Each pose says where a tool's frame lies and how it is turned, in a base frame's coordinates. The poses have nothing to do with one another.
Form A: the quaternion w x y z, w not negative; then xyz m.
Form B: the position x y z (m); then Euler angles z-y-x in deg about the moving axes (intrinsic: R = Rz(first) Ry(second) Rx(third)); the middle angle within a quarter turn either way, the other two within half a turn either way. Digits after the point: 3 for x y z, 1 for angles.
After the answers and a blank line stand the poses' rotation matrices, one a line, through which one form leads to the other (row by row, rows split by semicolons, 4 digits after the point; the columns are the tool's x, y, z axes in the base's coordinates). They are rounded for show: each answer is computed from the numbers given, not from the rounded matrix.
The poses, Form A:
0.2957, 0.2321, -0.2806, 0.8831, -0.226, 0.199, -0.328
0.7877, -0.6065, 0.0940, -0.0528, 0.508, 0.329, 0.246
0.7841, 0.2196, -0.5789, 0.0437, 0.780, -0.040, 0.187
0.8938, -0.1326, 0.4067, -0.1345, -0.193, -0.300, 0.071
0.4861, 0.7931, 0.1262, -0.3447, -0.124, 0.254, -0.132
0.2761, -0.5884, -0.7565, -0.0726, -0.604, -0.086, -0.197
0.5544, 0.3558, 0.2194, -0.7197, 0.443, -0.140, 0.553
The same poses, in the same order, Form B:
-0.226, 0.199, -0.328, 151.3, -35.2, -26.0
0.508, 0.329, 0.246, -11.4, 4.8, -75.7
0.780, -0.040, 0.187, -29.7, -68.0, 51.5
-0.193, -0.300, 0.071, -28.8, 43.7, -28.7
-0.124, 0.254, -0.132, -10.5, 42.0, 113.0
-0.604, -0.086, -0.197, 100.3, -30.2, -165.6
0.443, -0.140, 0.553, -101.6, 49.1, 6.9

-0.7174 -0.6526 0.2440; 0.3920 -0.6676 -0.6329; 0.5759 -0.3584 0.7348
0.9768 -0.0308 0.2121; -0.1972 0.2587 0.9456; -0.0840 -0.9655 0.2466
0.3260 -0.3228 -0.8886; -0.1857 0.8997 -0.3949; 0.9270 0.2938 0.2334
0.6330 0.1326 0.7627; -0.3483 0.9287 0.1276; -0.6914 -0.3465 0.6340
0.7305 0.5353 -0.4241; -0.1349 -0.4956 -0.8580; -0.6694 0.6840 -0.2898
-0.1551 0.9303 -0.3323; 0.8502 0.2970 0.4348; 0.5032 -0.2151 -0.8370
-0.1321 0.9541 -0.2689; -0.6418 -0.2890 -0.7103; -0.7554 0.0787 0.6506

